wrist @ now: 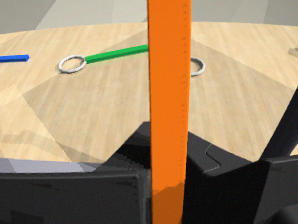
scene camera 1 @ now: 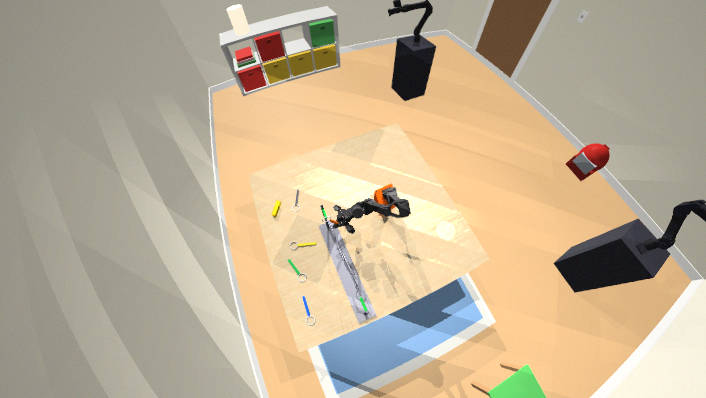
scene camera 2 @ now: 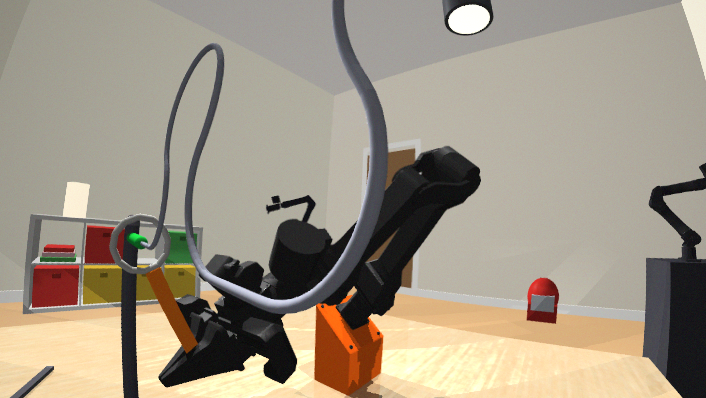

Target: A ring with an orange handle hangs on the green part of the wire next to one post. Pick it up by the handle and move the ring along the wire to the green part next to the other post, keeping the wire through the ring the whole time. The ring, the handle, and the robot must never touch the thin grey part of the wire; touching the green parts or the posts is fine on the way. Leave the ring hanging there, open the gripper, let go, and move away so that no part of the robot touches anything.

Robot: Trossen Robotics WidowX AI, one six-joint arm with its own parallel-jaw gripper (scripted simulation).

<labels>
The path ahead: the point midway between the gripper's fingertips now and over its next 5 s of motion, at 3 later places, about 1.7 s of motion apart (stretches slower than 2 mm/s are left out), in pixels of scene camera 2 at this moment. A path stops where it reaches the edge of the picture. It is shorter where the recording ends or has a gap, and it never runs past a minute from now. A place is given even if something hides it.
My gripper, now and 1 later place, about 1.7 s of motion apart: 161, 382; 184, 364
</labels>
